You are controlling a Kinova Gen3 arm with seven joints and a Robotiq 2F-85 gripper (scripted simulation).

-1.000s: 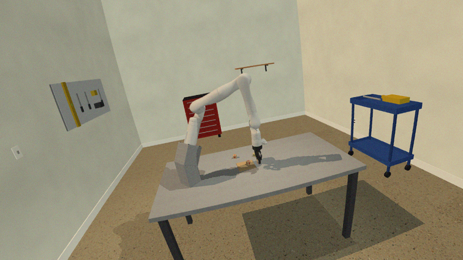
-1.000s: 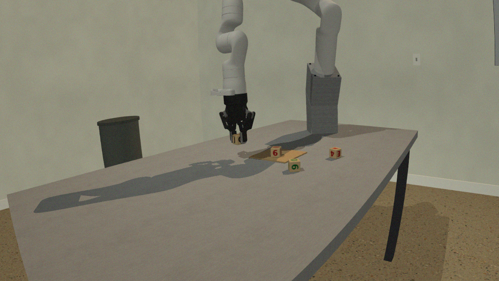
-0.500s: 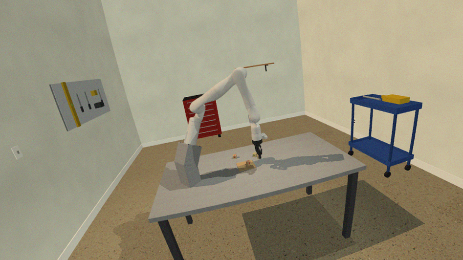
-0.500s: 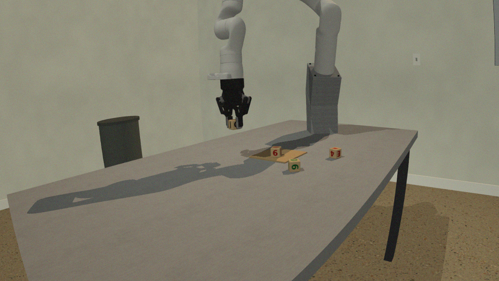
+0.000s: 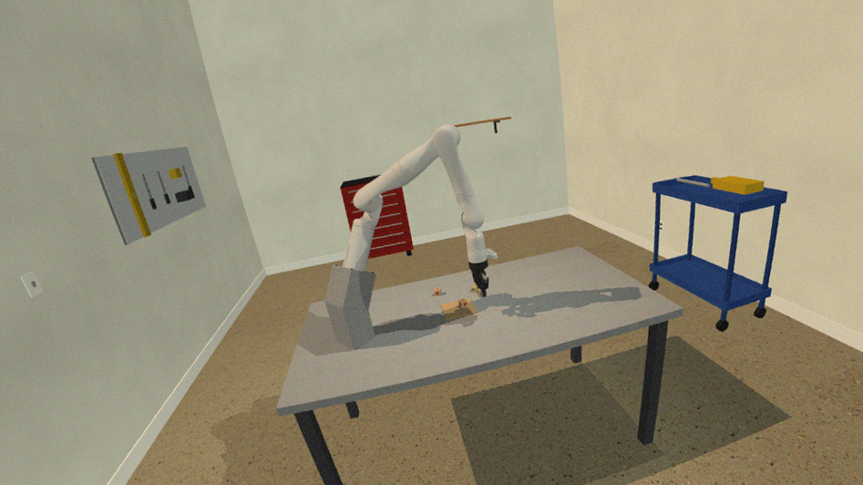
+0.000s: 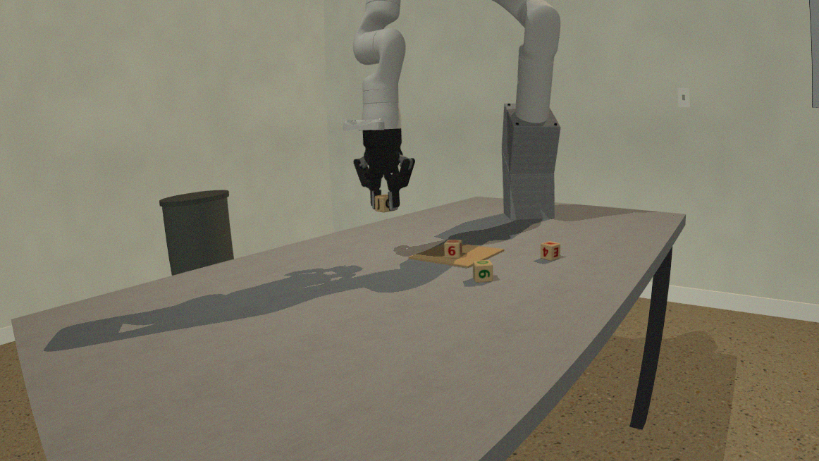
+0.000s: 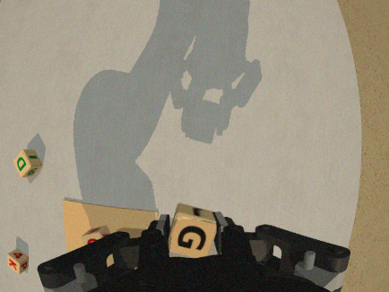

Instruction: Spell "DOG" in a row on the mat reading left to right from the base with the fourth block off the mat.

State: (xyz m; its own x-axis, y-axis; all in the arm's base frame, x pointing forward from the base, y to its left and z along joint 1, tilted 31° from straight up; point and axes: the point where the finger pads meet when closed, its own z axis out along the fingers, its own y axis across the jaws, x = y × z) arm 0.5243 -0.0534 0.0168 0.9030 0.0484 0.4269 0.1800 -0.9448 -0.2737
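My hand is 12 cm above the tan mat, 10 cm to the right of it and 10 cm past it. From my hand the other things lie so: O block: 11 cm to the left, 10 cm below, 8 cm behind; then G block: 1 cm below; then D block: 24 cm to the left, 10 cm below.
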